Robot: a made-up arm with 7 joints. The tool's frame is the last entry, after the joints. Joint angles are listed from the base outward.
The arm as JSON. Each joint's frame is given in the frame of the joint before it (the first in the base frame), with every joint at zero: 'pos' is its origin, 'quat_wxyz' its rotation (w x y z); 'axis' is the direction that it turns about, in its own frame. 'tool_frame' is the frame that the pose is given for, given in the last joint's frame.
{
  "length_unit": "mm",
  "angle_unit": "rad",
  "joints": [
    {
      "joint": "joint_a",
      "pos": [
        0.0,
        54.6,
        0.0
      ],
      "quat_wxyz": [
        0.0,
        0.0,
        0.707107,
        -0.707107
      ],
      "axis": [
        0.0,
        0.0,
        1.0
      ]
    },
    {
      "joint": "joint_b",
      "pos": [
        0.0,
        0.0,
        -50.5
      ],
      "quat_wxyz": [
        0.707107,
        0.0,
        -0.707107,
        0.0
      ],
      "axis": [
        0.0,
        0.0,
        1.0
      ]
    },
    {
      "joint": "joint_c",
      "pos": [
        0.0,
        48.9,
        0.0
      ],
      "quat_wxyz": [
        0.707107,
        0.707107,
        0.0,
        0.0
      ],
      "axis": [
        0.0,
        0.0,
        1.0
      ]
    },
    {
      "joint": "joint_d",
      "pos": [
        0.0,
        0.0,
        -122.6
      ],
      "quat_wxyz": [
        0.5,
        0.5,
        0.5,
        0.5
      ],
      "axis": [
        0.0,
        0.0,
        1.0
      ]
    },
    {
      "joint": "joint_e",
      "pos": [
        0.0,
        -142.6,
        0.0
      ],
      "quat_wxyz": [
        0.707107,
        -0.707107,
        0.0,
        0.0
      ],
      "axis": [
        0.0,
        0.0,
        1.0
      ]
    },
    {
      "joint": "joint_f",
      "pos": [
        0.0,
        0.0,
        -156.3
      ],
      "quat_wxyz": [
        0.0,
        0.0,
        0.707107,
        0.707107
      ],
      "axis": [
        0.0,
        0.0,
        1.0
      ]
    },
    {
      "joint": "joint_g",
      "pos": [
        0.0,
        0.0,
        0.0
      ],
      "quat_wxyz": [
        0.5,
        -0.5,
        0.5,
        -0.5
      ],
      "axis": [
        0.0,
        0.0,
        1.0
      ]
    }
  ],
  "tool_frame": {
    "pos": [
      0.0,
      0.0,
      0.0
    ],
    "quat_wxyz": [
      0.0,
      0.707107,
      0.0,
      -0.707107
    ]
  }
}
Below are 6 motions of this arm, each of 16 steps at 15 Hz.
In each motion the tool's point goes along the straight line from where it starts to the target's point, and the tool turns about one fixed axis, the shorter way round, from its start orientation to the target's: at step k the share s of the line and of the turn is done. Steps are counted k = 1, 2, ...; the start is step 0. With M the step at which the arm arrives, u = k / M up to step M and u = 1 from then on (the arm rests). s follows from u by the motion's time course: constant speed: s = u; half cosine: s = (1 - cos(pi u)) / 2; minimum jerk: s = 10 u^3 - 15 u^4 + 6 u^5.
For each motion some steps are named. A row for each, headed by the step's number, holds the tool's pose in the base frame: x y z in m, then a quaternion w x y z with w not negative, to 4 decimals.
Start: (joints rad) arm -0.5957 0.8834 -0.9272 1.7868 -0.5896 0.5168 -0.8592
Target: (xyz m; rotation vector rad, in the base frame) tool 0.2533 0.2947 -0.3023 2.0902 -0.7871 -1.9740
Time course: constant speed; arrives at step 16
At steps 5, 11, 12, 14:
5: 0.0829 0.1196 -0.3036 0.4469 0.4646 -0.4250 -0.6354
11: 0.1759 0.2151 -0.3029 0.2541 0.6088 -0.3463 -0.6670
12: 0.1913 0.2310 -0.3028 0.2201 0.6292 -0.3308 -0.6680
14: 0.2223 0.2629 -0.3025 0.1507 0.6665 -0.2981 -0.6665

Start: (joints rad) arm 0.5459 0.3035 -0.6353 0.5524 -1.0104 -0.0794 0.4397
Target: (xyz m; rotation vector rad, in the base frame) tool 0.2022 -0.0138 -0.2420 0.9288 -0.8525 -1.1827
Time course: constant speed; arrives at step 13
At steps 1, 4, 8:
1: 0.3233 0.1315 -0.3007 0.6206 0.2045 -0.2053 -0.7287
4: 0.2930 0.0952 -0.2861 0.6347 0.2587 -0.2508 -0.6836
8: 0.2527 0.0467 -0.2665 0.6463 0.3281 -0.3086 -0.6160

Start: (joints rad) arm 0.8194 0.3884 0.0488 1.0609 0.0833 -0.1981 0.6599
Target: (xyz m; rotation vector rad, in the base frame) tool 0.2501 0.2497 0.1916 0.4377 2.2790 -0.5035
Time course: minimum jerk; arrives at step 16
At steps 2, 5, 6, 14, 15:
2: 0.3868 0.2373 -0.0036 0.5059 -0.0087 -0.8216 -0.2627
5: 0.3640 0.2393 0.0289 0.3727 -0.0421 -0.9066 -0.1931
6: 0.3508 0.2406 0.0478 0.2899 -0.0609 -0.9433 -0.1498
14: 0.2523 0.2495 0.1884 0.3604 0.1694 0.8975 -0.1895
15: 0.2504 0.2497 0.1912 0.3723 0.1707 0.8911 -0.1956

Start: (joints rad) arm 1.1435 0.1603 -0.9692 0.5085 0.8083 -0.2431 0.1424
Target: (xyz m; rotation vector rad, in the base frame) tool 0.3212 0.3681 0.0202 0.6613 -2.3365 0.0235
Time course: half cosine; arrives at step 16
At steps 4, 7, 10, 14, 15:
4: 0.4228 0.1015 -0.0909 0.6147 -0.0584 -0.7705 -0.1585
7: 0.3923 0.1814 -0.0576 0.5467 0.0375 -0.8292 -0.1102
10: 0.3579 0.2717 -0.0200 0.4572 0.1447 -0.8759 -0.0532
14: 0.3257 0.3562 0.0152 0.3630 0.2419 -0.8998 0.0014
15: 0.3223 0.3651 0.0189 0.3526 0.2518 -0.9012 0.0071

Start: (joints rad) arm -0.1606 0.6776 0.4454 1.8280 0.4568 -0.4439 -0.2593
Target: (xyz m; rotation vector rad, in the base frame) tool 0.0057 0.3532 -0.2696 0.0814 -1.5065 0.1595
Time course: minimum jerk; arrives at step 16
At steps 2, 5, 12, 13, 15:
2: 0.2540 0.2634 -0.0418 0.3783 0.2139 -0.8991 0.0527
5: 0.2127 0.2784 -0.0797 0.4435 0.1865 -0.8748 0.0568
12: 0.0318 0.3438 -0.2456 0.6951 0.0565 -0.7132 0.0709
13: 0.0180 0.3488 -0.2583 0.7115 0.0462 -0.6975 0.0717
15: 0.0063 0.3530 -0.2691 0.7252 0.0373 -0.6837 0.0723

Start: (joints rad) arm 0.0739 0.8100 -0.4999 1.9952 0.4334 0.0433 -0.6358
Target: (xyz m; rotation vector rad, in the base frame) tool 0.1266 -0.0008 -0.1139 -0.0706 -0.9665 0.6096
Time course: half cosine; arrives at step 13
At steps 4, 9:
4: 0.2217 0.0391 -0.1108 0.7024 0.0639 -0.7089 -0.0043
9: 0.1528 0.0102 -0.1130 0.8168 -0.0065 -0.5369 0.2108

